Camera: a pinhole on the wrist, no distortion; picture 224 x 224 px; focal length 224.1 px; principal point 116.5 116.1 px. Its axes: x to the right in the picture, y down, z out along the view. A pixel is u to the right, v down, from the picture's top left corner.
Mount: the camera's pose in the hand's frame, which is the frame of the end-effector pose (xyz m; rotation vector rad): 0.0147 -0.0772 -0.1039 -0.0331 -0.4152 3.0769
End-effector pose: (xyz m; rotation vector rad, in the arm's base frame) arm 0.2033 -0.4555 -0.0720 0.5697 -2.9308 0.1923
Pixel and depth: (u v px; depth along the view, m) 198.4 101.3 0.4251
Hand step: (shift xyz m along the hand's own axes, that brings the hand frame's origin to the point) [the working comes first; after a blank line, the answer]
In the camera's frame: 0.1554 -0.0281 0.4251

-0.1506 -0.1565 0.3108
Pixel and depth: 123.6 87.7 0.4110
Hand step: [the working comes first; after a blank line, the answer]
In the camera's frame: 0.0130 -0.0521 0.4110

-0.0073 -0.1352 0.3059
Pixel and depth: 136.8 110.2 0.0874
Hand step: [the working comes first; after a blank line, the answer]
In the camera's frame: 0.0079 -0.0023 0.0874

0.0046 -0.0978 -0.0192
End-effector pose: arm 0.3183 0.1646 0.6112 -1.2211 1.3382 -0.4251
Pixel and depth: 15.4 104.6 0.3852
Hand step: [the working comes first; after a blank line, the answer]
In the camera's frame: -0.1738 -0.0198 0.3852

0.1790 -0.1669 0.2755
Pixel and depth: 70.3 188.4 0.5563
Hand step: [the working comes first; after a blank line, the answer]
In the camera's frame: -0.1147 0.1795 0.5563

0.1088 -0.4018 0.3866
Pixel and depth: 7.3 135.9 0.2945
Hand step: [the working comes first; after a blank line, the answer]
In the camera's frame: -0.1435 0.0260 0.2945

0.1495 -0.1858 0.1754
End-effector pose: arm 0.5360 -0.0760 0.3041 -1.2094 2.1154 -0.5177
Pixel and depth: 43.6 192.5 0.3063
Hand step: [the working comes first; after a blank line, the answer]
In the camera's frame: -0.0996 0.1044 0.3063

0.1028 -0.2628 0.1653
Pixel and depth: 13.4 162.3 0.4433
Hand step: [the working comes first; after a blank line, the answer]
In the camera's frame: -0.2039 0.0914 0.4433

0.2039 -0.2905 0.3025
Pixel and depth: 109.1 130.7 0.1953
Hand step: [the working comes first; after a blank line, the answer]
In the camera's frame: -0.0064 0.0127 0.1953

0.0156 -0.1414 0.0811
